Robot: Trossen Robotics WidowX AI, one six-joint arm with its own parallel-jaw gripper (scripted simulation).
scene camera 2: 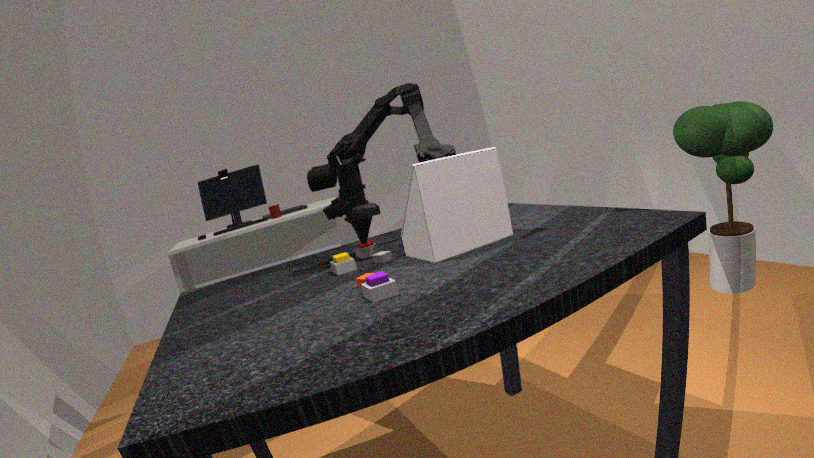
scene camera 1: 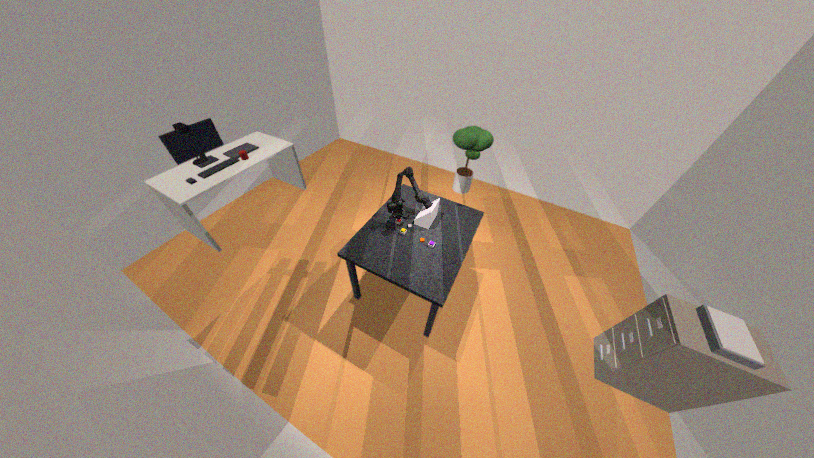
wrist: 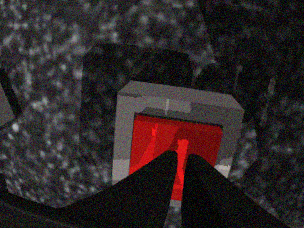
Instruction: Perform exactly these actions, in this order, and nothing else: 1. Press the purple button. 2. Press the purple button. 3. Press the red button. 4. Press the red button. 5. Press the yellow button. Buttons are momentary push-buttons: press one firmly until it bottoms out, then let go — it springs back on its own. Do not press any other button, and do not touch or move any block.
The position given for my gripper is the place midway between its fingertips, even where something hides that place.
In view: my gripper [scene camera 2: 364, 243] and a red button [wrist: 152, 136].
My gripper shows as well in the wrist view [wrist: 180, 164].
